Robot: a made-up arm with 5 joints.
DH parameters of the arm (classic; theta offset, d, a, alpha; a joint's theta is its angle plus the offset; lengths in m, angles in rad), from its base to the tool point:
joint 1: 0 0.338 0 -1.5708
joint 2: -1.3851 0 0.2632 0
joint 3: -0.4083 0 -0.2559 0
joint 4: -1.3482 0 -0.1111 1.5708
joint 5: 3.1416 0.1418 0 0
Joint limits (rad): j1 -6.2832..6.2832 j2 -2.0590..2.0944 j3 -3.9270..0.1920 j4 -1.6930..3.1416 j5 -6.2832..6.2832
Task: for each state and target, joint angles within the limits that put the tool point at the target. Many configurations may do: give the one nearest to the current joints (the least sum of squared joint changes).
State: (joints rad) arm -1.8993 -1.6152 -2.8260 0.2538 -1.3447
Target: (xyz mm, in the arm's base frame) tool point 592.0 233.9 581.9
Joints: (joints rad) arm -2.7653 -1.2132 -2.8328 -0.0132 -1.3447
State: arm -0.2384 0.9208 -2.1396 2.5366 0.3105
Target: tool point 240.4 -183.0 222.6
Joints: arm -0.6506 1.0547 -1.8628 2.6492 0.3105
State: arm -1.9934 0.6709 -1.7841 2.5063 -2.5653
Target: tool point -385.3 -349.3 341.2
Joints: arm -2.4052 0.7933 -2.2595 1.8639 -2.5653
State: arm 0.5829 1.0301 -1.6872 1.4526 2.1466
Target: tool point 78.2 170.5 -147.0
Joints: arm 1.1408 1.7218 -1.6744 1.2425 2.1466
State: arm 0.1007 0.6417 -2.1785 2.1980 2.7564
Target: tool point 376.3 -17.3 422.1
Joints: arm -0.0459 0.4846 -2.0461 2.4325 2.7564
